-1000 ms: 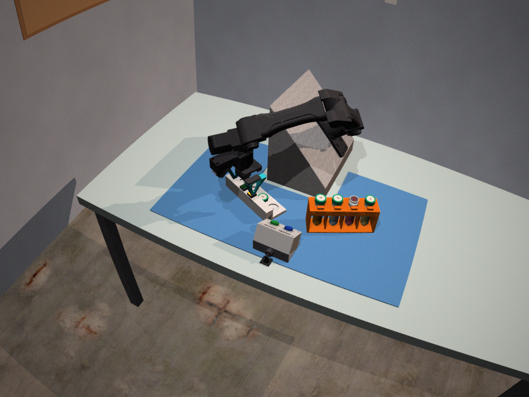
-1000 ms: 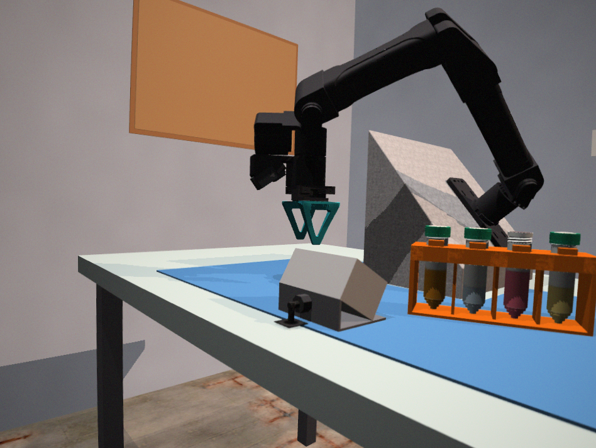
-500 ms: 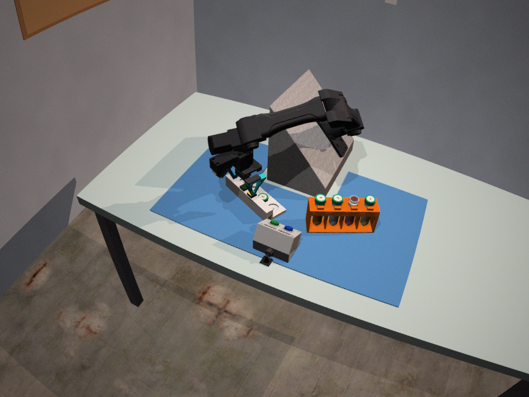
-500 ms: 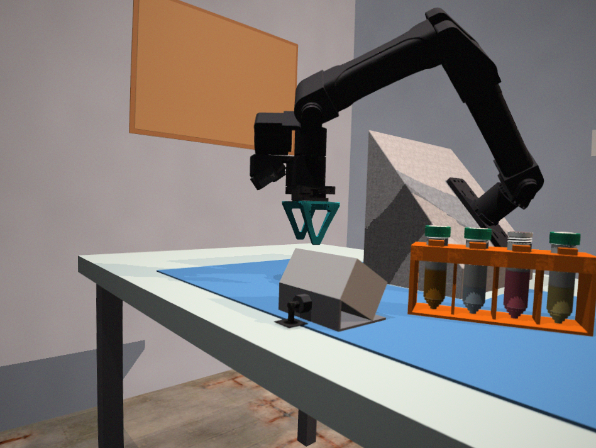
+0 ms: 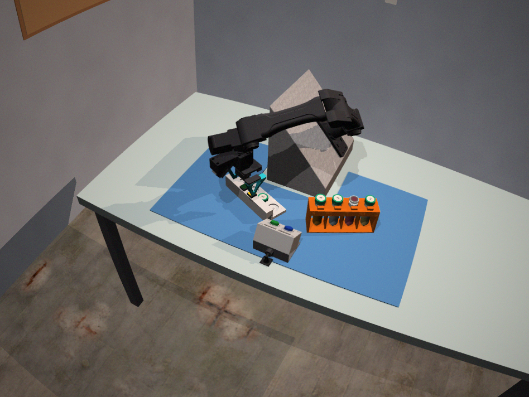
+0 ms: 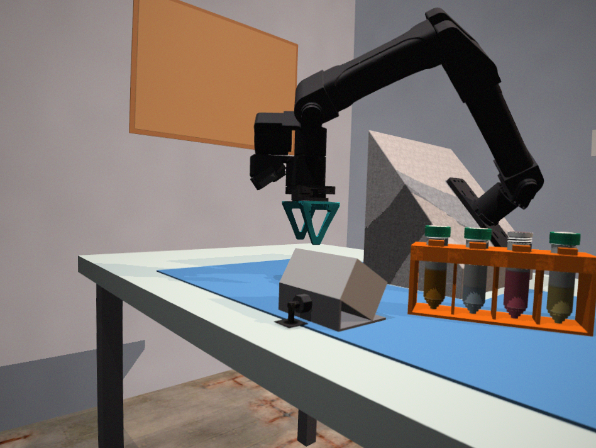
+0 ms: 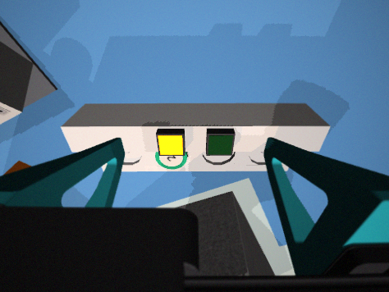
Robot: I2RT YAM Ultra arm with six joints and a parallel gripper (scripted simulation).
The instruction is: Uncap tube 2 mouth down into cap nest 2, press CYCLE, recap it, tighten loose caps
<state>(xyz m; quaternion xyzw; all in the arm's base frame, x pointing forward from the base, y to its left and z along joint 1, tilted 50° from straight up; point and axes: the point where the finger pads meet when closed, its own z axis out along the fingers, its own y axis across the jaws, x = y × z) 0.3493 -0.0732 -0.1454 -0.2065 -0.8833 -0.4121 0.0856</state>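
Now: hand 70 mm above the cap 2, 50 mm to the right of it and 40 mm past it. The rest, counted from my hand: cap 3 (290 mm to the left, 40 mm behind, 30 mm above); cap 4 (240 mm to the left, 30 mm above, 20 mm behind); key desk (170 mm to the left, 110 mm ahead, 30 mm below).
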